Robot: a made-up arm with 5 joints. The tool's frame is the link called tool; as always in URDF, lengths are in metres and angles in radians. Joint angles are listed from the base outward.
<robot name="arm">
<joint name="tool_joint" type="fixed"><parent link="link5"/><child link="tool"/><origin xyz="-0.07 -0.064 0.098" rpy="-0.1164 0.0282 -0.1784"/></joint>
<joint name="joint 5" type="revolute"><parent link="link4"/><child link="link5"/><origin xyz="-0.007 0.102 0.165"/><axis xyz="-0.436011 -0.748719 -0.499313"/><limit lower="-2.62" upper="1.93"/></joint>
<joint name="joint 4" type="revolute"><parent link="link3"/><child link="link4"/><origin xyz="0 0.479 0.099"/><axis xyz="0.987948 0.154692 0.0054"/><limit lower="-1.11" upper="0.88"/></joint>
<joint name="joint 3" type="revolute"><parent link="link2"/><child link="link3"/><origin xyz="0.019 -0.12 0.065"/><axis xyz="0 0 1"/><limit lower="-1.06" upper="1.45"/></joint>
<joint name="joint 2" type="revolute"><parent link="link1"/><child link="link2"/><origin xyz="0.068 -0.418 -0.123"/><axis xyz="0 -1 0"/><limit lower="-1.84" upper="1.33"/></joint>
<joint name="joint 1" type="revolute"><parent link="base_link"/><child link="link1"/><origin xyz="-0.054 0.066 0.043"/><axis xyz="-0.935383 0.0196 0.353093"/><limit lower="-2.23" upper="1.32"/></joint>
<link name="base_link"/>
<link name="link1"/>
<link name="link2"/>
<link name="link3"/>
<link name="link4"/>
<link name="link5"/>
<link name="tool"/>
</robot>
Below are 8 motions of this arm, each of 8 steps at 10 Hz.
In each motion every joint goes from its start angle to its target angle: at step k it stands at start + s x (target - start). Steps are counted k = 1, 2, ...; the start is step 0. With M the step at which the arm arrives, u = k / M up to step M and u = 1 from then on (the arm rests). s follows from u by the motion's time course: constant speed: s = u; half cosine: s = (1 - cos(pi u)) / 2; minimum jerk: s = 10 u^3 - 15 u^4 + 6 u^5.
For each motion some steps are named. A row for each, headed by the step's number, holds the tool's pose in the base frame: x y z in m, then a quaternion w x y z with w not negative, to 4 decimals.
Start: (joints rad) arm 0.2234 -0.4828 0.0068 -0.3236 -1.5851
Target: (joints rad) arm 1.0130 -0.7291 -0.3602 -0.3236 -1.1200
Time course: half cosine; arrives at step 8
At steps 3, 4, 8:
3: 0.3144 0.1547 0.1183 0.6449 -0.0722 0.7604 0.0283
4: 0.3509 0.1722 0.0842 0.6546 -0.1542 0.7383 -0.0511
8: 0.4351 0.1851 -0.0104 0.6379 -0.3835 0.6241 -0.2380

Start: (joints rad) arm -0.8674 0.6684 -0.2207 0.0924 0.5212
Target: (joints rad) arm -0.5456 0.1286 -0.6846 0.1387 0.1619
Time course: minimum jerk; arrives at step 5
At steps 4, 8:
4: 0.1520 -0.2269 0.2807 0.8060 0.2278 0.0246 -0.5458
8: 0.1781 -0.2327 0.2768 0.8078 0.2227 0.0417 -0.5441

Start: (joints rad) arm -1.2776 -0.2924 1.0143 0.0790 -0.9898
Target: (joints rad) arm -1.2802 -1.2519 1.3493 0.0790 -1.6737
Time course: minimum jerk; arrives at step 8
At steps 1, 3, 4, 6, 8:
1: -0.3603 -0.2791 -0.0311 0.5969 0.4778 0.0492 0.6426
3: -0.2800 -0.3482 -0.0564 0.4338 0.4589 0.0977 0.7692
4: -0.2066 -0.3944 -0.0858 0.2752 0.4280 0.1201 0.8524
6: -0.0740 -0.4488 -0.1550 0.0209 -0.3448 -0.1116 -0.9318
8: -0.0392 -0.4576 -0.1769 0.0976 -0.3180 -0.0990 -0.9378

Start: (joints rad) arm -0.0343 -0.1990 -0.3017 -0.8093 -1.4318
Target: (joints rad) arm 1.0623 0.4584 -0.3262 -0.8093 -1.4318
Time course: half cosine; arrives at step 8
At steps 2, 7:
2: 0.2987 0.1331 0.1912 0.7969 -0.1256 0.5879 -0.0597
7: 0.0713 0.3482 0.1441 0.7991 -0.5261 0.2847 -0.0604

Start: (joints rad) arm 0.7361 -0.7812 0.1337 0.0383 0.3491
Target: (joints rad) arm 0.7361 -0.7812 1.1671 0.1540 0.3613
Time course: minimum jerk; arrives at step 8
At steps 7, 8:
7: 0.0284 0.0819 0.7100 0.8382 -0.1918 0.3784 0.3428
8: 0.0295 0.0760 0.7162 0.8359 -0.1868 0.3806 0.3486

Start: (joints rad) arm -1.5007 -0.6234 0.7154 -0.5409 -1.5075
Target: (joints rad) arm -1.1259 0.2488 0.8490 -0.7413 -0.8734
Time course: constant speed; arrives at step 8
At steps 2, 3, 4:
2: -0.2739 -0.2007 0.0904 0.7003 0.3909 0.1898 0.5663
3: -0.3255 -0.1688 0.1082 0.7700 0.3554 0.1657 0.5033
4: -0.3758 -0.1294 0.1195 0.8314 0.3132 0.1356 0.4385

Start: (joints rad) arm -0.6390 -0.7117 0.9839 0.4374 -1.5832
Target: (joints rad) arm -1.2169 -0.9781 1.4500 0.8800 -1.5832
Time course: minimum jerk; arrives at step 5
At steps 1, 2, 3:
1: -0.0595 -0.3079 0.1367 0.0783 0.4374 0.4313 0.7852
2: -0.0829 -0.3500 0.0566 0.0363 -0.4458 -0.3393 -0.8275
3: -0.1165 -0.3755 -0.0749 0.1951 -0.4178 -0.2040 -0.8636

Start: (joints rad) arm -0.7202 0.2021 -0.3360 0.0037 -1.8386
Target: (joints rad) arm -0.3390 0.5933 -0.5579 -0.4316 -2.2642
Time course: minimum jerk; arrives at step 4
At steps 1, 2, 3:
1: 0.1694 -0.2150 0.1598 0.6543 0.5900 0.3221 0.3464
2: 0.1802 -0.1918 0.2192 0.6991 0.5284 0.3624 0.3175
3: 0.1855 -0.1666 0.2736 0.7313 0.4777 0.3942 0.2855

